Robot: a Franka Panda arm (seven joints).
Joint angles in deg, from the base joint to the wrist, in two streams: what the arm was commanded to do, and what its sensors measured. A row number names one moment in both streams.
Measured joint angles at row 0: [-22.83 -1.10 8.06 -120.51 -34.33 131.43 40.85]
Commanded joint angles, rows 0 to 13: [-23.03 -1.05 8.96 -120.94 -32.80 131.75 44.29]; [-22.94 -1.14 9.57 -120.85 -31.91 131.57 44.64]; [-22.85 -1.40 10.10 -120.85 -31.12 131.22 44.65]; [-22.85 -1.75 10.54 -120.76 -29.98 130.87 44.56]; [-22.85 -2.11 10.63 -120.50 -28.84 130.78 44.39]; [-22.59 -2.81 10.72 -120.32 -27.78 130.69 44.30]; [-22.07 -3.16 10.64 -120.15 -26.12 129.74 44.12]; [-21.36 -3.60 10.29 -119.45 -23.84 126.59 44.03]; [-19.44 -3.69 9.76 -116.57 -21.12 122.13 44.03]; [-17.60 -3.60 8.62 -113.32 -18.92 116.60 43.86]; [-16.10 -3.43 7.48 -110.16 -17.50 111.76 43.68]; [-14.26 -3.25 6.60 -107.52 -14.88 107.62 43.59]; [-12.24 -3.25 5.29 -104.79 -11.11 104.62 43.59]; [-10.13 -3.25 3.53 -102.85 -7.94 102.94 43.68]
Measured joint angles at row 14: [-15.98 -3.95 7.80 -110.54 -15.52 111.16 43.60]
